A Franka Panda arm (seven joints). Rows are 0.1 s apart.
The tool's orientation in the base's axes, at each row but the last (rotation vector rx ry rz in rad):
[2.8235, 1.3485, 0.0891]
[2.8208, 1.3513, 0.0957]
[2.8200, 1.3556, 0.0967]
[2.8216, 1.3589, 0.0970]
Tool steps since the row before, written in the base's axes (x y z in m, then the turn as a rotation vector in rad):
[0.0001, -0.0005, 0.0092, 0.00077, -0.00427, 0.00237]
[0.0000, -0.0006, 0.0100, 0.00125, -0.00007, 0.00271]
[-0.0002, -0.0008, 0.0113, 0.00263, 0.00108, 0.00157]
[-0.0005, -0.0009, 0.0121, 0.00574, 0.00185, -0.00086]
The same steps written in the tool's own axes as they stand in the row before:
[0.0001, 0.0007, -0.0092, -0.00273, 0.00337, -0.00238]
[0.0000, 0.0008, -0.0100, 0.00086, 0.00112, -0.00263]
[-0.0002, 0.0008, -0.0113, 0.00256, 0.00143, -0.00139]
[-0.0004, 0.0006, -0.0121, 0.00497, 0.00330, 0.00123]

